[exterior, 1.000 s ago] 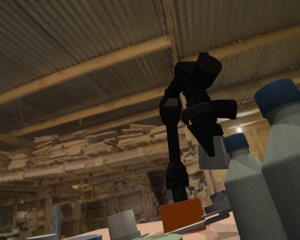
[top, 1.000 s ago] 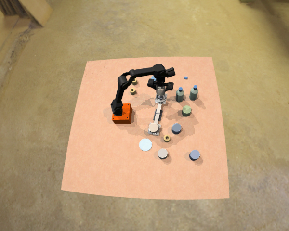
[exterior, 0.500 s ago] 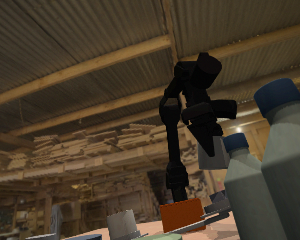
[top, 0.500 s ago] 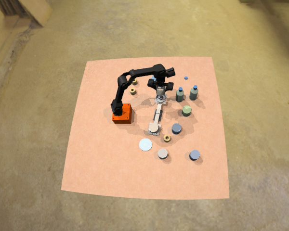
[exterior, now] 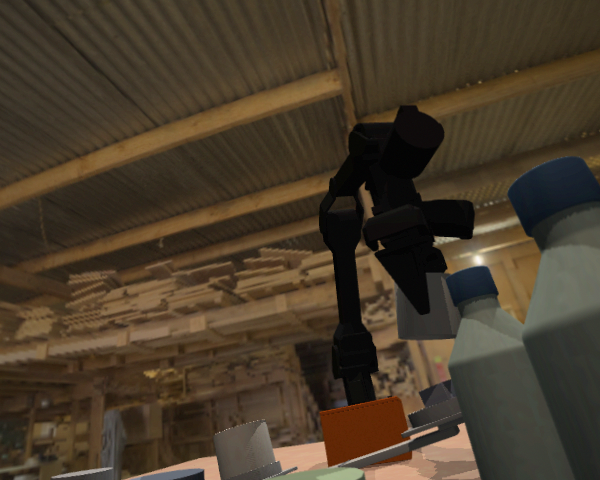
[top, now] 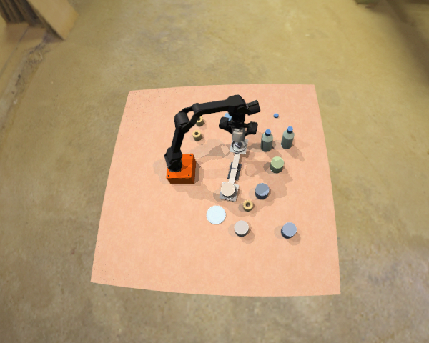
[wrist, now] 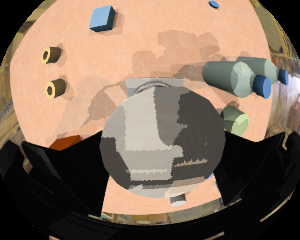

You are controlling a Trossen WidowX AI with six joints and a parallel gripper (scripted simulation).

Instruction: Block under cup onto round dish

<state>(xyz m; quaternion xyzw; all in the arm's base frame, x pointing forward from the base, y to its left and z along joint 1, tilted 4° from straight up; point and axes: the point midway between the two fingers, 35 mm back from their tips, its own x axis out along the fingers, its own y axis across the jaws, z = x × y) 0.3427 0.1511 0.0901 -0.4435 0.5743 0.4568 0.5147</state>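
Now: the small grey block 1 cm to the right of my gripper tip and 8 cm below it. The rest, counted from my gripper tip: green cylinder: 20 cm ahead, 12 cm to the right, 13 cm below; cream cup: 2 cm to the left, 1 cm above; pale blue round dish: 11 cm behind, 38 cm to the right, 17 cm below.
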